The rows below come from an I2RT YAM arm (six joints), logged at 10 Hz.
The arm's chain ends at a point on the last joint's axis. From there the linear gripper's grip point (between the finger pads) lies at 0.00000 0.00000 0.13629 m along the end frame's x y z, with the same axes.
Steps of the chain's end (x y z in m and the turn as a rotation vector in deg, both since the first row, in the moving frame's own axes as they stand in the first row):
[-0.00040 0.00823 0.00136 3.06 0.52 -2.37]
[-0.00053 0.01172 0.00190 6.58 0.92 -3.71]
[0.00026 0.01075 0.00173 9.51 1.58 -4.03]
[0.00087 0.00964 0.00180 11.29 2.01 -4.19]
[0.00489 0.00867 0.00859 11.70 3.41 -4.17]
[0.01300 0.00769 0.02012 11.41 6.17 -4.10]
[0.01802 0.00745 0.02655 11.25 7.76 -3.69]
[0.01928 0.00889 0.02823 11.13 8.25 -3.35]
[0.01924 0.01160 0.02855 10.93 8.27 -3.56]
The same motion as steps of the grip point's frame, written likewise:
[0.00069 0.00093 0.00116 3.06 0.52 -2.37]
[0.00115 -0.00396 0.00099 6.58 0.92 -3.71]
[0.00320 -0.01188 -0.00019 9.51 1.58 -4.03]
[0.00464 -0.01719 -0.00092 11.29 2.01 -4.19]
[0.01192 -0.01922 0.00552 11.70 3.41 -4.17]
[0.02657 -0.01972 0.01664 11.41 6.17 -4.10]
[0.03543 -0.01963 0.02269 11.25 7.76 -3.69]
[0.03793 -0.01788 0.02427 11.13 8.25 -3.35]
[0.03791 -0.01474 0.02467 10.93 8.27 -3.56]

